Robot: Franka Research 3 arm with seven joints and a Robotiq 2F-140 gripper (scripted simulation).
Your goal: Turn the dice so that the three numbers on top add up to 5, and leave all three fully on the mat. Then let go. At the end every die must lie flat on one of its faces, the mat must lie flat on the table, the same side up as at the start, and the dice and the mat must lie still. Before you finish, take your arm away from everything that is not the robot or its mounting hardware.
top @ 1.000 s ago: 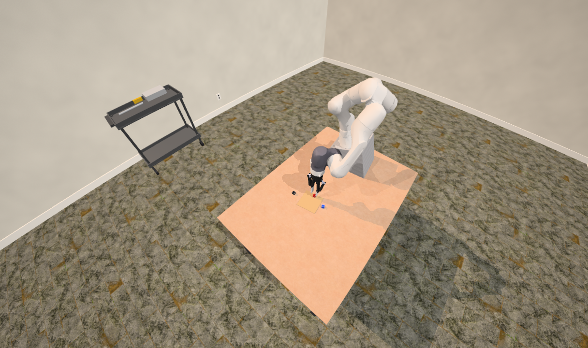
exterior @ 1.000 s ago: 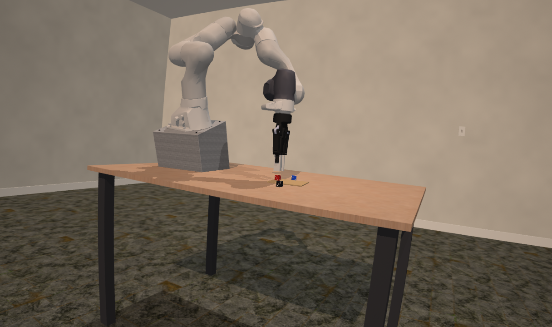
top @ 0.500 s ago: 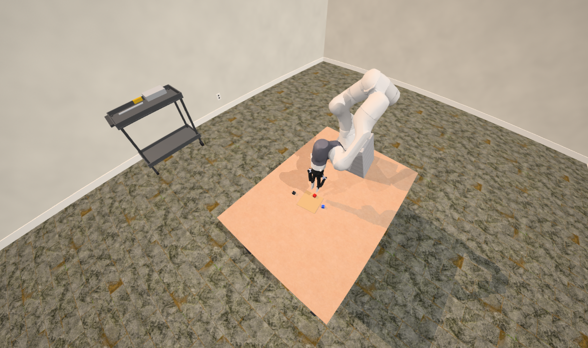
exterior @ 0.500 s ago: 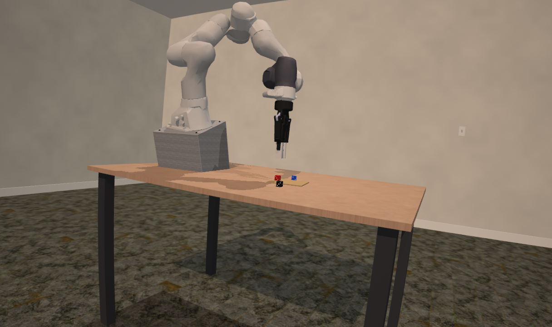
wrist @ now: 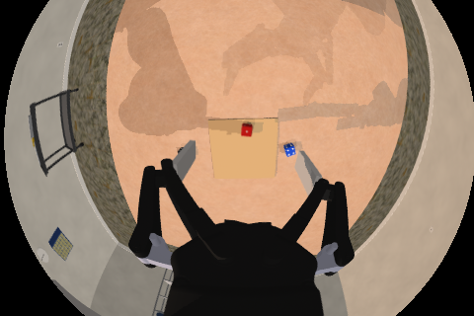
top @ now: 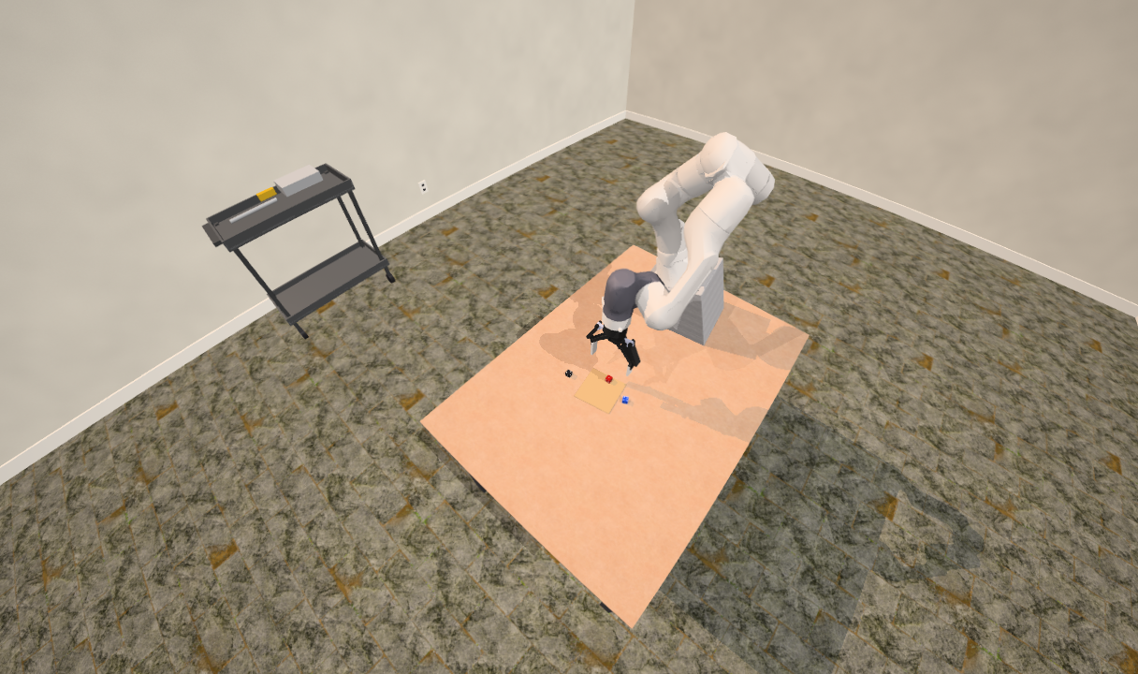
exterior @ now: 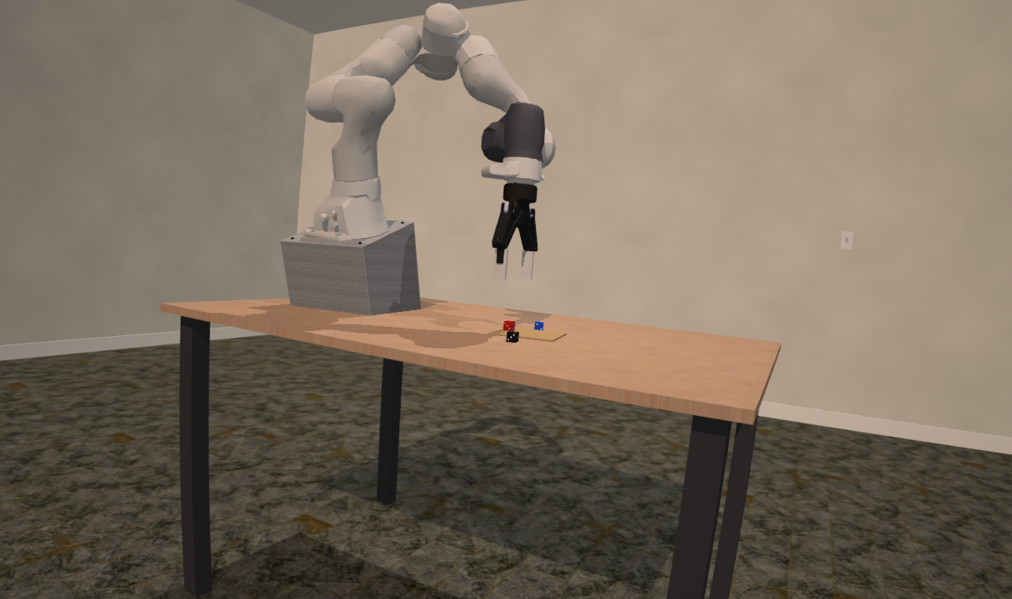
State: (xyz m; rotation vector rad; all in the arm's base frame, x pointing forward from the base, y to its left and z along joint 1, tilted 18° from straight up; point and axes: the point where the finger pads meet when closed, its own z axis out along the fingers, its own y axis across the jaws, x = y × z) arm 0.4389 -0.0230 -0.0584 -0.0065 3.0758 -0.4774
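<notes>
Now: hand 3 cm short of the blue die, 9 cm to the right of it and 12 cm above it. The rest, counted from my hand: black die (7 cm ahead, 13 cm to the right, 12 cm below); tan mat (5 cm ahead, 13 cm below); red die (12 cm below).
</notes>
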